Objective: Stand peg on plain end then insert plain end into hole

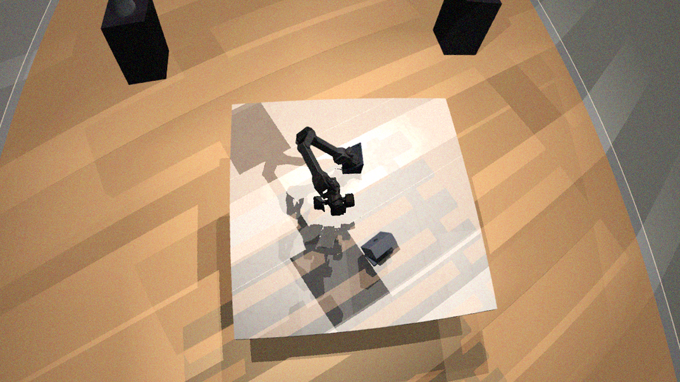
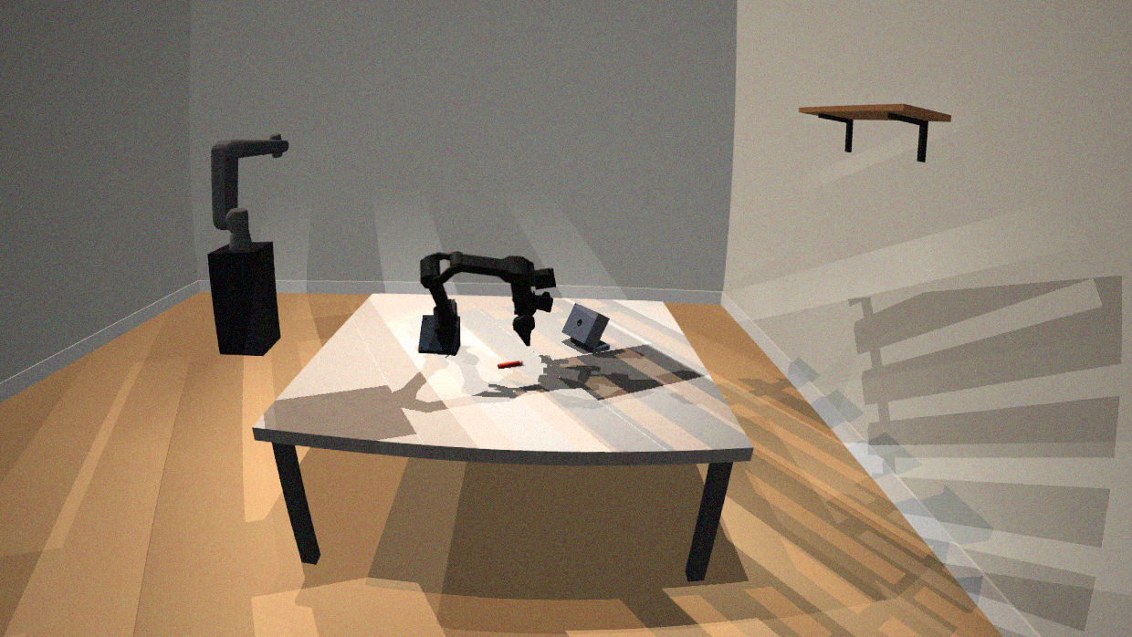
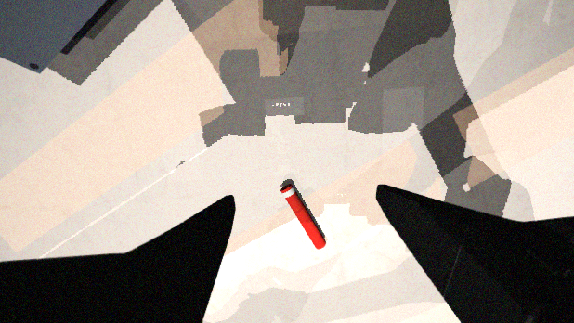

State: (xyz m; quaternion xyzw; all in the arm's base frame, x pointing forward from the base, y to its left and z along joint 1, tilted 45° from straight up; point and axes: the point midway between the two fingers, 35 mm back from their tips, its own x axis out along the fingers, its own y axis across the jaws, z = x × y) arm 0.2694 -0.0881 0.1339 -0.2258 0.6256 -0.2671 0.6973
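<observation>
Now: gripper tip 8 cm above the red peg, 4 cm past it and 1 cm to the right of it. The rest, counted from my gripper tip: sloped panel (20 cm ahead, 18 cm to the left, 1 cm below).
</observation>
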